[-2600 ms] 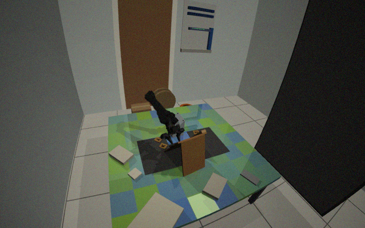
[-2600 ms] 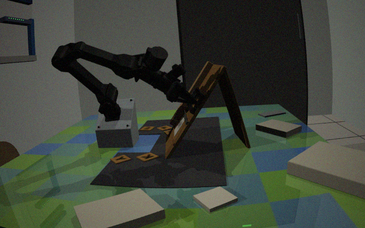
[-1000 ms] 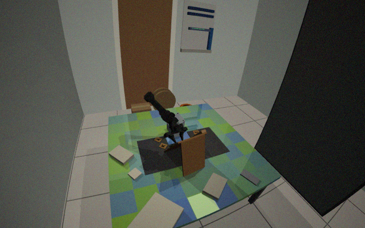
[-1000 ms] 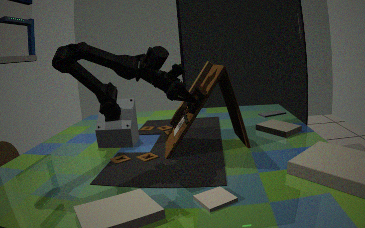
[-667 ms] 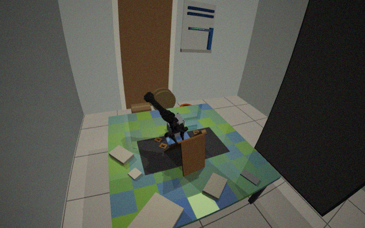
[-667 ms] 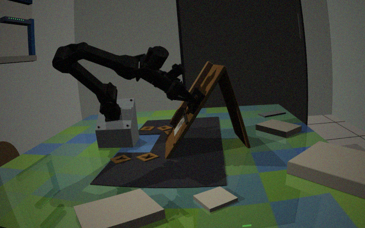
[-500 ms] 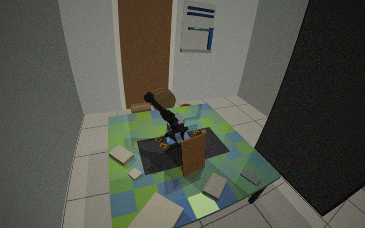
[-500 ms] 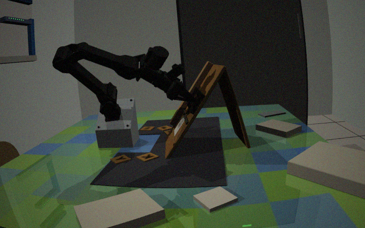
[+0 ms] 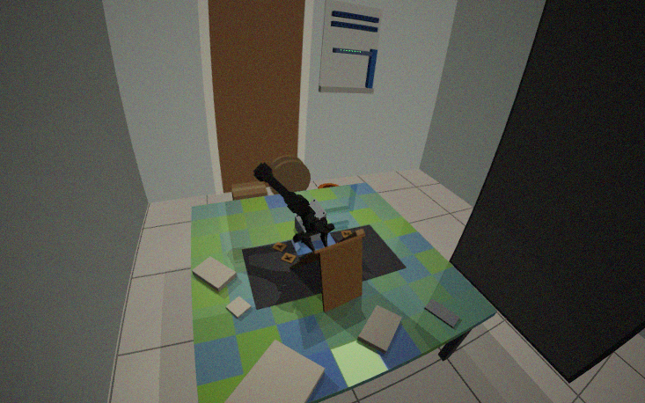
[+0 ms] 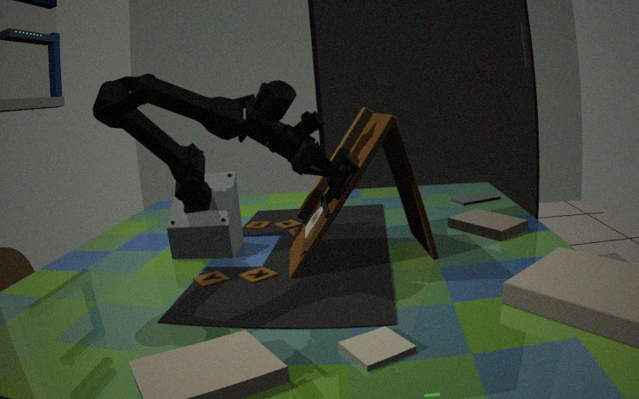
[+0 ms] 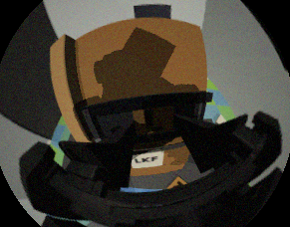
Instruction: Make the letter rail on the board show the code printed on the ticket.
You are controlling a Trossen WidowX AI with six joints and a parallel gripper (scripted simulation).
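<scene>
Now: gripper tip 6 cm past the white ticket, 2 cm to the right of it and 9 cm above it. Round my gripper tip: dark mat (13 cm behind, 8 cm to the left, 17 cm below); orange letter tile marked l (right at my gripper tip); orange letter tile marked f (14 cm behind, 29 cm to the left, 17 cm below).
</scene>
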